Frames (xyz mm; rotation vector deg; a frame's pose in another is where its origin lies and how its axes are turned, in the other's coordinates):
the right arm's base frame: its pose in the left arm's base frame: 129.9 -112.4 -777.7 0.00 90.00 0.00
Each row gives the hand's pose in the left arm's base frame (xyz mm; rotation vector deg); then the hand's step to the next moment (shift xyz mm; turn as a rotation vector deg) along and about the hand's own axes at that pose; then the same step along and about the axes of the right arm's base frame.
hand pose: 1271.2 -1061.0 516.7 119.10 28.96 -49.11
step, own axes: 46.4 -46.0 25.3 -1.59 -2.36 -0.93
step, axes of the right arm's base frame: 69.2 9.2 -6.0 -0.30 2.05 -2.16
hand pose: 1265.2 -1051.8 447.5 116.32 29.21 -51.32
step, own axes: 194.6 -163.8 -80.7 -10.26 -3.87 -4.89
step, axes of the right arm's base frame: 201.3 165.0 58.8 -7.54 5.91 -7.23
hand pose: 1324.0 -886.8 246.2 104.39 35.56 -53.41
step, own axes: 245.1 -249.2 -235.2 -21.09 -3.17 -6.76
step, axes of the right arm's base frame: 272.7 319.5 32.2 -17.20 7.20 -12.36
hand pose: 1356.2 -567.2 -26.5 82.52 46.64 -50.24
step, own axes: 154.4 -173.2 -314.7 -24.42 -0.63 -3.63
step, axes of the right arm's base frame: 213.8 321.2 -63.6 -21.30 3.99 -11.85
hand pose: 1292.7 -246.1 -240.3 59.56 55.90 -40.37
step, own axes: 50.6 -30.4 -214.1 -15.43 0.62 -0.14
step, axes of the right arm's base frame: 96.1 186.5 -73.0 -14.23 0.88 -5.94
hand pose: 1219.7 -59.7 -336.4 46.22 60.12 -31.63
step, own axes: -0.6 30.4 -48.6 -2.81 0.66 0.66
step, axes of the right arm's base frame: 2.8 57.1 -4.0 -2.94 -0.06 -0.31
